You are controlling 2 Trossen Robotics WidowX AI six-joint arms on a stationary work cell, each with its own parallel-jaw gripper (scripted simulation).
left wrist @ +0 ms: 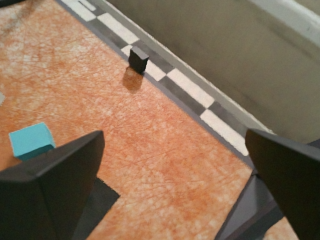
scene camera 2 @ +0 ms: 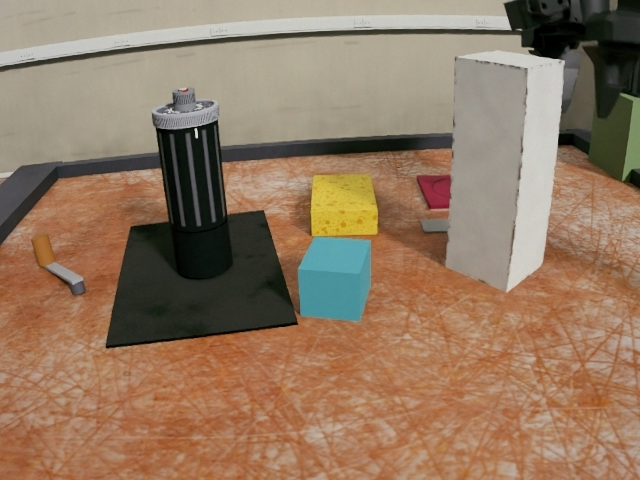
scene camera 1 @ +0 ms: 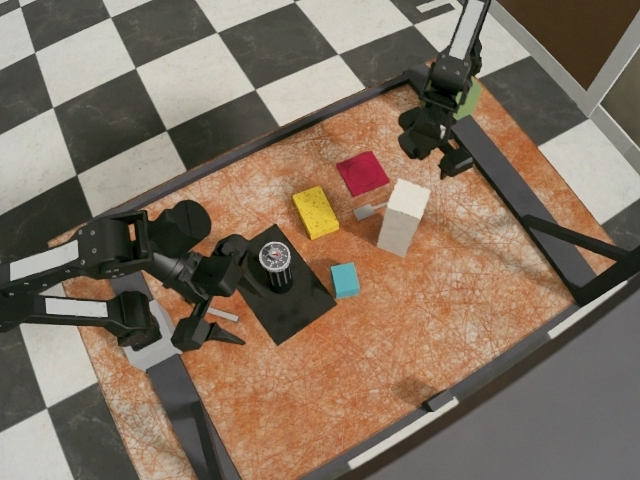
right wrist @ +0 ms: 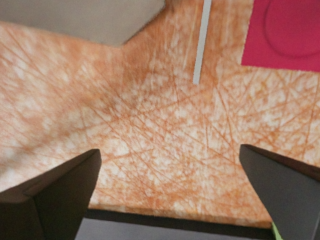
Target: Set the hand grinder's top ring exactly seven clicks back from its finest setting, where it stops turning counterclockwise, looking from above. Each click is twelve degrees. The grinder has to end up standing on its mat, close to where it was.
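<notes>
My left gripper (scene camera 1: 254, 319), my right gripper (scene camera 2: 580, 114). Dark mat (scene camera 2: 153, 303) and (scene camera 1: 282, 315); out of frame in the right wrist view. Teal cube (scene camera 2: 334, 276), (scene camera 1: 345, 283) and (left wrist: 30, 142); out of frame in the right wrist view. Tall white block (scene camera 2: 507, 106) and (scene camera 1: 403, 213). Grey knurled ring (scene camera 2: 164, 117).
</notes>
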